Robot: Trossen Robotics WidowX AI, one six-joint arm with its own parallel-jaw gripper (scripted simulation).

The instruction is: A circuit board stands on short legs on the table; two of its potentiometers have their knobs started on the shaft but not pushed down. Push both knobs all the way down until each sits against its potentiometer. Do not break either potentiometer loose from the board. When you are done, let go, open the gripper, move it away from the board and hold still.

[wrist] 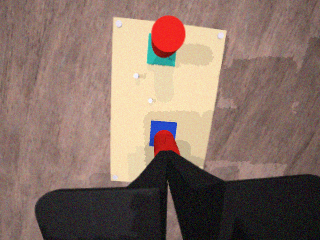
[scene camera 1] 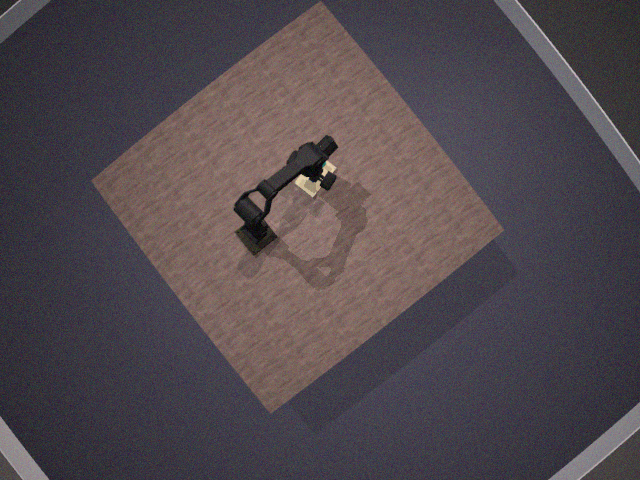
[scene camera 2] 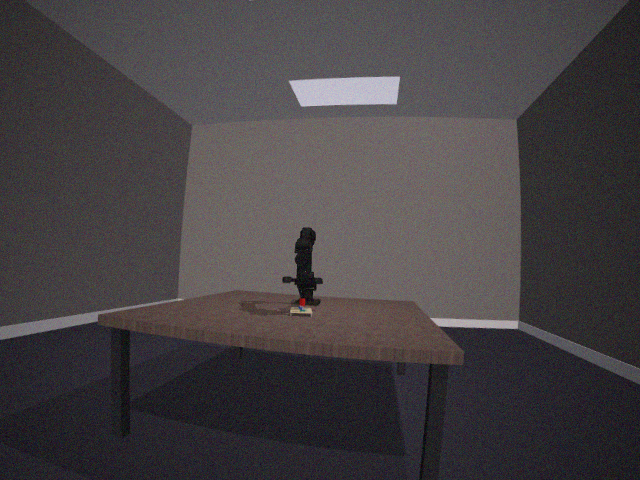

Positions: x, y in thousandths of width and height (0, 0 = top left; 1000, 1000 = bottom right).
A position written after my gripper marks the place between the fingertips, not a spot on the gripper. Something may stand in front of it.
In view: my gripper (wrist: 517, 652) and a red knob (wrist: 527, 144).
